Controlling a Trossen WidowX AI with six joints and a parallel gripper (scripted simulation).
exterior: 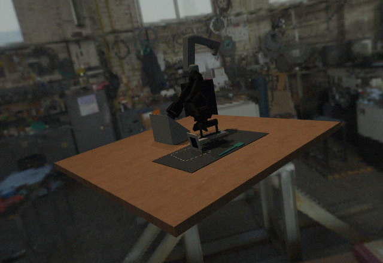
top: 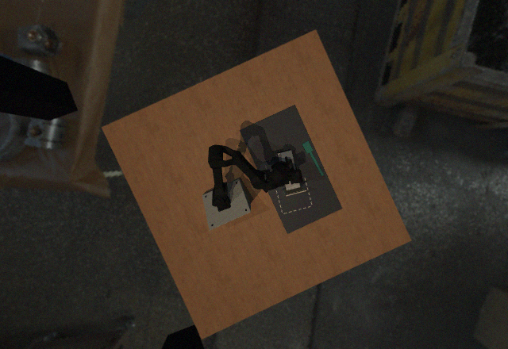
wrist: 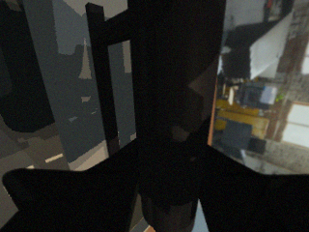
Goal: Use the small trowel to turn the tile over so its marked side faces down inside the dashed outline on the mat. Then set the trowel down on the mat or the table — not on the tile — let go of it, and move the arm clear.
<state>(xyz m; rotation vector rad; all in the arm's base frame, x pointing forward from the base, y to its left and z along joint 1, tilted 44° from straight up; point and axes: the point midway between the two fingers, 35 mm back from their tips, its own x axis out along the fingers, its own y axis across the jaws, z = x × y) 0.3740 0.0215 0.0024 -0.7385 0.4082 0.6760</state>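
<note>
Right now the tile is 3 cm behind my gripper tip, 9 cm to the right of it and 6 cm below it. Round my gripper tip: green flat tool 14 cm ahead, 5 cm to the left, 11 cm below; trowel 3 cm behind, 1 cm below.
</note>
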